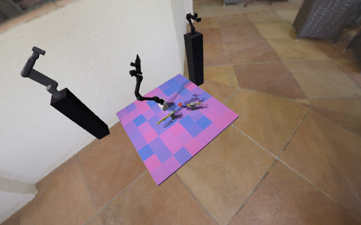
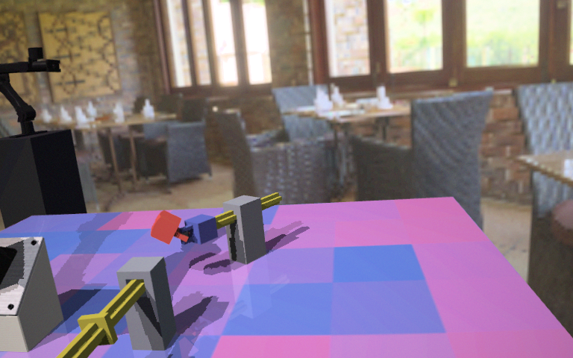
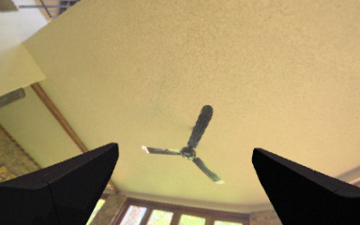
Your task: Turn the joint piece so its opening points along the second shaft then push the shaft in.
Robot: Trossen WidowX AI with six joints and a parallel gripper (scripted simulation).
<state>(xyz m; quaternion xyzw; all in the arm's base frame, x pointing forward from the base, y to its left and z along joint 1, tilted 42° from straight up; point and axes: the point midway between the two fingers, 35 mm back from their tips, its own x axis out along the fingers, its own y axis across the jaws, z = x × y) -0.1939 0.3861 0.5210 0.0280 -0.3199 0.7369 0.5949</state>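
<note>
Right now my gripper tip is 690 mm above the red joint piece, 360 mm short of it and 220 mm to the right of it.
</note>
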